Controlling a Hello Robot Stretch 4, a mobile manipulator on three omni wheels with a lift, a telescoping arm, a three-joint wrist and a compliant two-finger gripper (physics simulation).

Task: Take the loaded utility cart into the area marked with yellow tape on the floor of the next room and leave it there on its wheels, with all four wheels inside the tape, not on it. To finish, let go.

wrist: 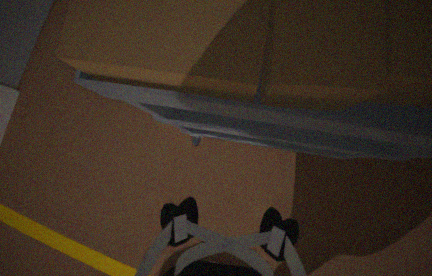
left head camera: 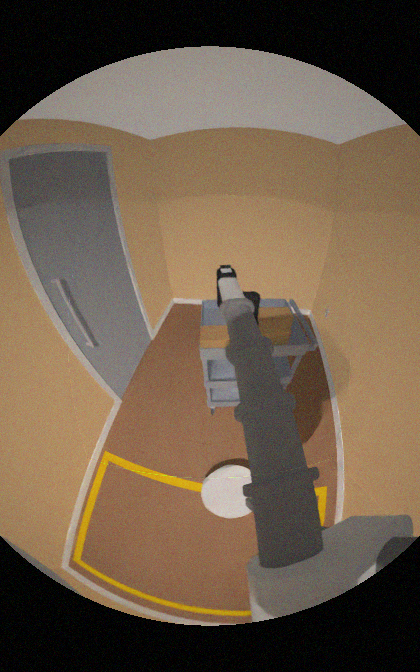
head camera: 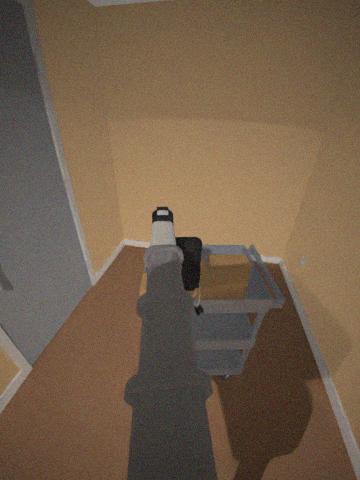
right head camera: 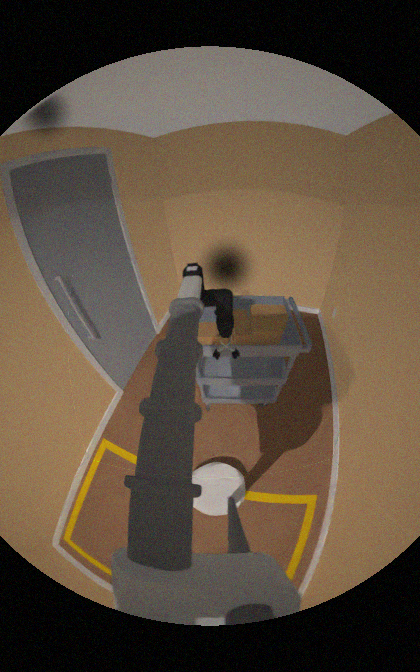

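The grey-blue utility cart stands upright beyond the tape, its three shelves facing me. Brown boxes fill much of its top tray. Yellow tape marks an area on the floor around my base; the cart is outside it. My gripper is open, its fingers apart with nothing between them, at the cart's near side. In the head camera view my arm hides the cart's left part. Some wheels are hidden.
A grey door is shut in the left wall. Walls close in behind and to the right of the cart. My white round base overlaps the tape's far edge. Dark shadows lie right of the cart.
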